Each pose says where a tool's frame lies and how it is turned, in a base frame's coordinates. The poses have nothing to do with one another.
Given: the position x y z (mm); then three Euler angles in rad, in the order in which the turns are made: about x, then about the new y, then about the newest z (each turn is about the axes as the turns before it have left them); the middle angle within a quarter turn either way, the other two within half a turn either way.
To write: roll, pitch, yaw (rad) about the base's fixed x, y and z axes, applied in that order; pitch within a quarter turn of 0, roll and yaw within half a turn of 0; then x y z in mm. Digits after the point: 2 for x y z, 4 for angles.
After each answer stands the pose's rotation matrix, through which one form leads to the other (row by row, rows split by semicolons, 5 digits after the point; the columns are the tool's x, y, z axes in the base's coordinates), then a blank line. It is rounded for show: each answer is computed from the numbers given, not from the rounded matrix.
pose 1, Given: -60.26, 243.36, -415.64, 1.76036, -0.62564, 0.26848
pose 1, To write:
1.7260, -0.1547, -0.6584, -60.26, 243.36, -415.64
0.78155 -0.21502 -0.58562; -0.60451 -0.02912 -0.79607; 0.15412 0.97618 -0.15274

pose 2, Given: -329.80, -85.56, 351.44, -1.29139, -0.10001, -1.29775
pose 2, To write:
-0.7033, -1.2028, -0.7291, -329.80, -85.56, 351.44
0.26832 0.95814 -0.09984; -0.23969 0.16679 0.95642; 0.93304 -0.23269 0.27441

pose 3, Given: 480.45, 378.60, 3.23, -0.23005, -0.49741, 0.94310
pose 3, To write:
-0.5374, -0.0884, 1.0261, 480.45, 378.60, 3.23
0.51612 -0.71130 -0.47715; 0.85196 0.48375 0.20039; 0.08828 -0.50994 0.85567

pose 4, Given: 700.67, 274.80, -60.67, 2.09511, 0.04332, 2.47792
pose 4, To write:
-2.1944, -0.5424, -2.7360, 700.67, 274.80, -60.67
-0.78700 -0.61544 0.04331; -0.33792 0.37126 -0.86486; 0.51619 -0.69527 -0.50015

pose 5, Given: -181.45, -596.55, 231.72, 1.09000, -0.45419, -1.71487
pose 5, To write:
0.1751, 1.1351, -1.8815, -181.45, -596.55, 231.72
-0.12902 0.88931 -0.43873; -0.40184 -0.45137 -0.79674; -0.90657 0.07351 0.41560

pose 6, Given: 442.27, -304.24, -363.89, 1.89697, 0.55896, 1.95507
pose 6, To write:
-2.0581, -0.9519, -2.1505, 442.27, -304.24, -363.89
-0.31783 -0.78598 0.53030; -0.48537 -0.34559 -0.80311; 0.81449 -0.51265 -0.27166

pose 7, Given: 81.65, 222.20, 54.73, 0.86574, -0.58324, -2.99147
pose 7, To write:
-0.9126, 0.4857, 2.7740, 81.65, 222.20, 54.73
-0.82529 0.12483 -0.55073; 0.31778 -0.70352 -0.63567; -0.46680 -0.69963 0.54094

